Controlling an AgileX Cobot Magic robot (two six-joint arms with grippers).
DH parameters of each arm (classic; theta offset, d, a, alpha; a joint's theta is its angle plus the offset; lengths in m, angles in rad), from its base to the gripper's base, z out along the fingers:
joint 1: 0 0.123 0 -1.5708
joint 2: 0.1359 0 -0.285 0
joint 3: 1.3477 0 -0.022 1.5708
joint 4: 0 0.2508 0 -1.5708
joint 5: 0 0 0.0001 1.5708
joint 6: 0 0.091 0 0
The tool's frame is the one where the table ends.
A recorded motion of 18 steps. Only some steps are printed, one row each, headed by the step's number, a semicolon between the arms.
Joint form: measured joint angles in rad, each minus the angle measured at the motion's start. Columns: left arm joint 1, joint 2, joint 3, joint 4, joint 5, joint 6; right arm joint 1, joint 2, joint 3, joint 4, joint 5, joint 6.
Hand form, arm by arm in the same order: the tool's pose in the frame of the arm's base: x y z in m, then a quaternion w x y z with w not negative. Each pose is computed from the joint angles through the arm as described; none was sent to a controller.
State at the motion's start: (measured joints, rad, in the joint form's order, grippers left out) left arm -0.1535 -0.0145 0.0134 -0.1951 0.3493 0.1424; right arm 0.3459 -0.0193 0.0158 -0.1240 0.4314 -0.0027
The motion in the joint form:
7: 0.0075 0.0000 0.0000 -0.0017 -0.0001 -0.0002; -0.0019 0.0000 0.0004 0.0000 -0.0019 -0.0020
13: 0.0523 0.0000 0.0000 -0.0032 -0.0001 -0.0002; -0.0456 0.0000 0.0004 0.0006 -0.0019 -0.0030
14: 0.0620 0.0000 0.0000 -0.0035 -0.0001 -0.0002; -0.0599 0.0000 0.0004 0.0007 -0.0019 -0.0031
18: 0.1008 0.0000 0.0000 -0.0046 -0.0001 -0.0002; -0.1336 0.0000 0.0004 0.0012 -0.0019 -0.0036
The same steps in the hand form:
7: 0.0514 -0.0137 0.1786 0.60601 0.06115 0.78864 -0.08404; 0.0491 0.0126 0.1706 0.57727 -0.17194 0.79700 0.04450
13: 0.0519 -0.0115 0.1786 0.60771 0.04306 0.78980 -0.07108; 0.0496 0.0105 0.1706 0.57810 -0.15474 0.80053 0.03185
14: 0.0520 -0.0110 0.1786 0.60804 0.03915 0.79000 -0.06825; 0.0498 0.0098 0.1706 0.57831 -0.14903 0.80161 0.02773
18: 0.0524 -0.0090 0.1786 0.60924 0.02352 0.79059 -0.05691; 0.0503 0.0061 0.1706 0.57892 -0.11948 0.80656 0.00647

